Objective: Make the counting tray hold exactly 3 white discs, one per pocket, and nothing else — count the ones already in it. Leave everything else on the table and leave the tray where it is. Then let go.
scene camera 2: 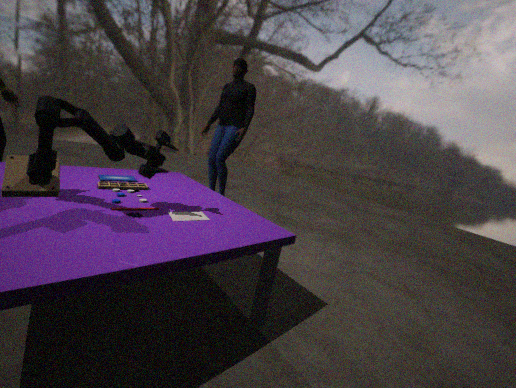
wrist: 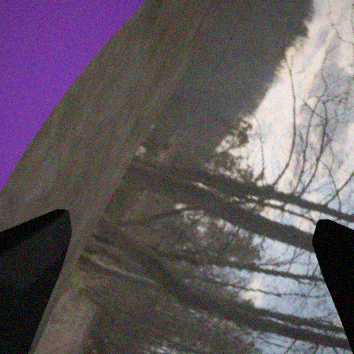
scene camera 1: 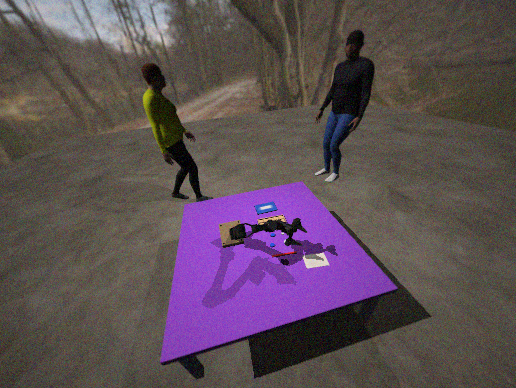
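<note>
My gripper [scene camera 1: 303, 238] [scene camera 2: 171, 160] [wrist: 196, 229] is open and empty, raised above the table. The counting tray [scene camera 1: 270, 216] [scene camera 2: 122, 188] is a tan tray with pockets, partly behind the arm in scene camera 1; its pockets are too small to tell what they hold. Several white discs lie on the table in front of the tray, among them one nearer disc [scene camera 2: 143, 200] and one close to the tray [scene camera 2: 131, 191]. Two blue discs, one nearer the tray [scene camera 1: 272, 235] [scene camera 2: 120, 194] and one farther [scene camera 1: 272, 245] [scene camera 2: 116, 201], lie beside them. Tray and discs do not show in the wrist view.
A blue flat object [scene camera 1: 258, 208] [scene camera 2: 117, 178] lies behind the tray. A red stick [scene camera 1: 284, 254] [scene camera 2: 135, 208], a small black object [scene camera 1: 284, 262] and a white sheet [scene camera 1: 317, 264] [scene camera 2: 187, 217] lie on the purple table [scene camera 1: 240, 310]. Two people stand beyond the table.
</note>
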